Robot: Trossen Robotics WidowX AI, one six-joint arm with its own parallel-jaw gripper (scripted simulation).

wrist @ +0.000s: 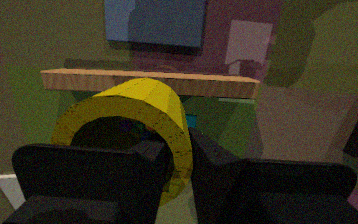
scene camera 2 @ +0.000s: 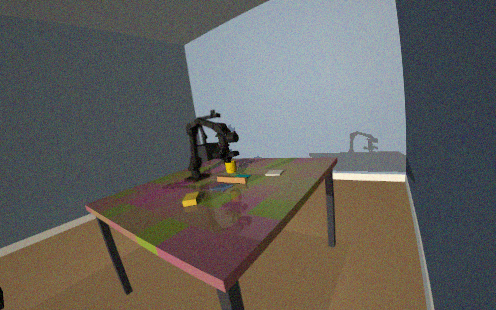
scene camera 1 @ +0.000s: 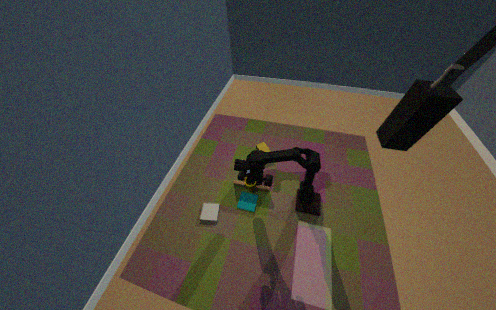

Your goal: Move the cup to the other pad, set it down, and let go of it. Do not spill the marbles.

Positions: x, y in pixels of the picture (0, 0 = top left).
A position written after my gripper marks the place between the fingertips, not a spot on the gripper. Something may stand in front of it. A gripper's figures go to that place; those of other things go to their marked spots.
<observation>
My gripper point(wrist: 180, 132) is 11 cm from the lens. A cup point(wrist: 94, 122) is 10 cm from the lens. A wooden bar point(wrist: 195, 85): 16 cm from the lens. The marked spots on the cup and the wooden bar are 10 cm apart.
</observation>
